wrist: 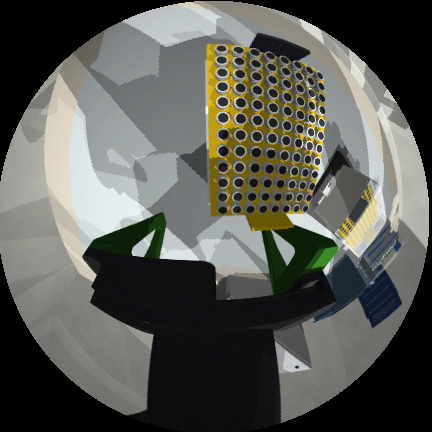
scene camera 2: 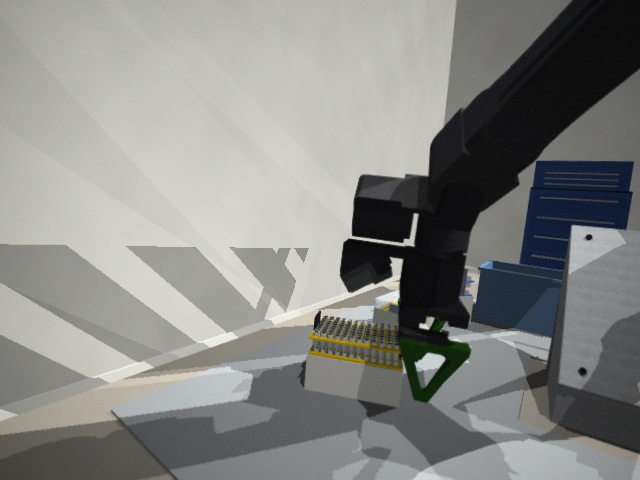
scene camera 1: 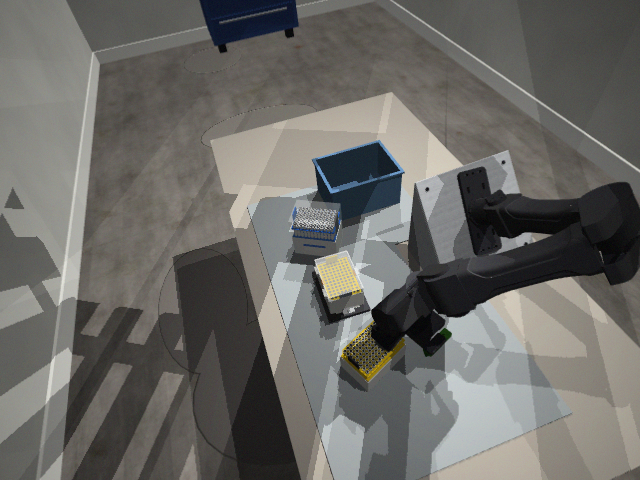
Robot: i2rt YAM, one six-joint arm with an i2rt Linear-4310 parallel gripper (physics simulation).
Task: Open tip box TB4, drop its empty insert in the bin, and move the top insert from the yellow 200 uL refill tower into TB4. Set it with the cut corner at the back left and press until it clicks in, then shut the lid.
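Note:
The yellow refill tower point(scene camera 1: 364, 352) point(scene camera 2: 353, 376) point(wrist: 265, 125) stands on the mat, its yellow inserts stacked and full of tips above a white base. A black tab rises at its far end and a yellow tab point(wrist: 270, 222) sticks out at the end nearest my gripper. My gripper point(scene camera 1: 430, 343) point(wrist: 212, 217) is open and empty beside that end; its right finger in the wrist view is close to the yellow tab, and contact cannot be told. TB4, apparently the white box point(scene camera 1: 340, 279) point(wrist: 343, 191) on a dark base, has a clear lid that looks shut over a yellow grid.
A blue bin point(scene camera 1: 369, 193) point(scene camera 2: 516, 297) stands at the back. A blue-trimmed tower point(scene camera 1: 315, 233) of tips stands between the bin and the white box. The arm's metal mounting plate point(scene camera 1: 439, 206) point(scene camera 2: 594, 310) rises at the right. A blue cabinet point(scene camera 1: 250, 23) point(scene camera 2: 578, 209) stands beyond the table.

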